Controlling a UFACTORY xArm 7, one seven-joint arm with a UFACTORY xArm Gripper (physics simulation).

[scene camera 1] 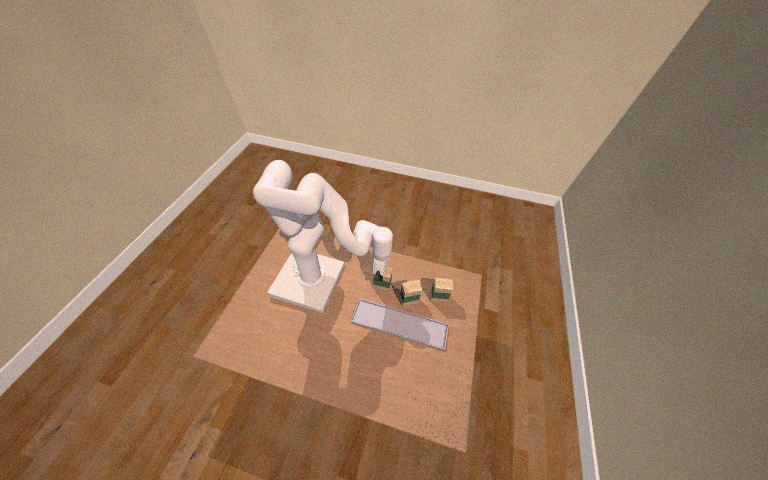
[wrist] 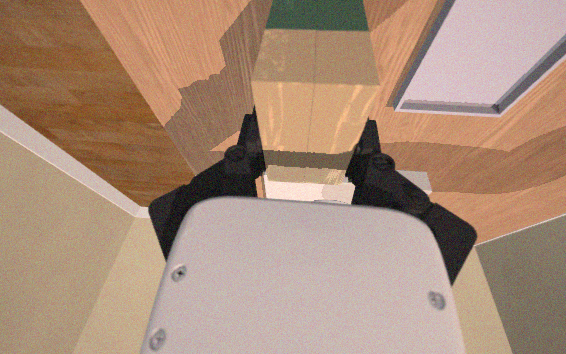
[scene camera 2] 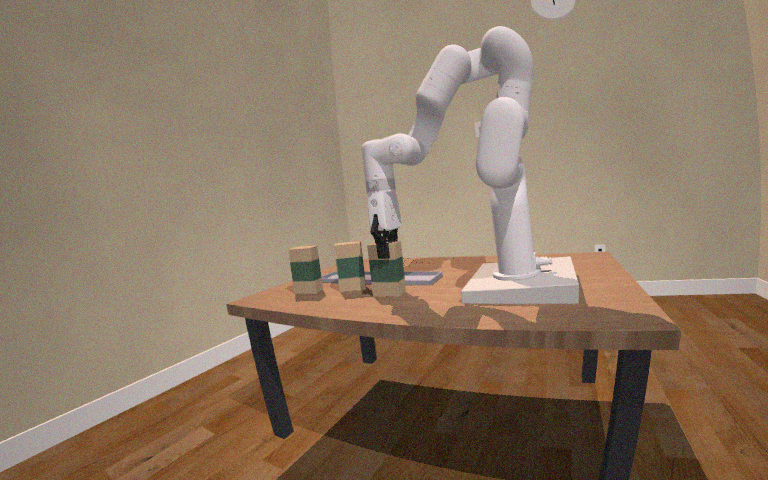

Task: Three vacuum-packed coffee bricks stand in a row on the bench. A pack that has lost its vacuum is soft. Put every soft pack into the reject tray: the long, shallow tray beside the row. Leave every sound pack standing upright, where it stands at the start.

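Frame: origin at the arm's base, x ahead, y left, z up, level; centimetres.
Where they show: gripper, fingertip midpoint: (scene camera 1: 380,274) (wrist: 308,113) (scene camera 2: 388,256); arm's base at its link origin: (scene camera 1: 311,275) (scene camera 2: 516,273).
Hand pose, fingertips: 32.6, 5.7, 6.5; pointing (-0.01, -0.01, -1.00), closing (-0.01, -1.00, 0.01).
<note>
Each offset is from my fingertips to the centre of the thing, as dx, dy, dz. Level surfaces: height alone.
My gripper (scene camera 1: 378,277) (scene camera 2: 383,254) (wrist: 308,113) points down and is shut on the upper part of the coffee brick nearest the robot base (scene camera 1: 387,277) (scene camera 2: 387,271) (wrist: 316,55). This tan brick with a green band stands upright on the bench, with one black finger against each side. The middle brick {+14.9, -4.0, -3.5} (scene camera 1: 411,291) (scene camera 2: 349,268) and the brick farthest from the base {+28.0, +1.1, -3.5} (scene camera 1: 441,289) (scene camera 2: 305,270) stand upright, apart from the gripper. The long, shallow reject tray {+13.1, -16.0, -11.3} (scene camera 1: 368,313) (scene camera 2: 424,277) (wrist: 490,50) lies beside the row and holds no brick. Softness cannot be told by eye.
The white arm base (scene camera 1: 283,291) (scene camera 2: 521,291) stands on the bench {dz -10.5} (scene camera 1: 254,345) (scene camera 2: 441,316), on the held brick's side of the row. The middle brick is the held brick's nearest neighbour. The bench edge runs behind the row, on the side away from the tray.
</note>
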